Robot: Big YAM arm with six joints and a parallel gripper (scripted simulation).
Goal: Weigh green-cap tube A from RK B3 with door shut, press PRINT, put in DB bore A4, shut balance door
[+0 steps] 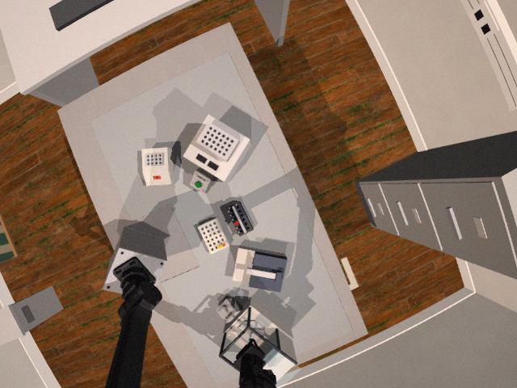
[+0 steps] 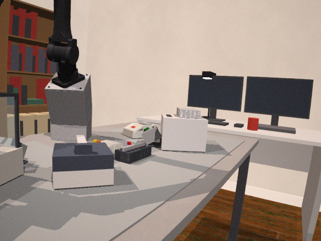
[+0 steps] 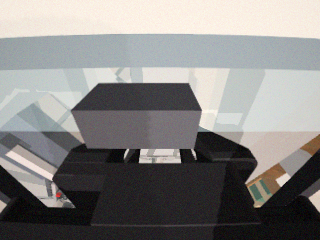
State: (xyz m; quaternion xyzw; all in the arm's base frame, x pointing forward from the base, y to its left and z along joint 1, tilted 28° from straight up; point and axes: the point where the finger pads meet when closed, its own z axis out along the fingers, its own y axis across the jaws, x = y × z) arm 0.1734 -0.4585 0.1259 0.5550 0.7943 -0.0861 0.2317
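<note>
My gripper is now 70 mm above the pale pan. The rest, counted from my hand: spectrophotometer 210 mm to the left, 180 mm ahead, 80 mm below; then tinted glass pane 80 mm to the right, 70 mm above, 30 mm ahead; then white print key 150 mm to the left, 80 mm below, 40 mm behind.
</note>
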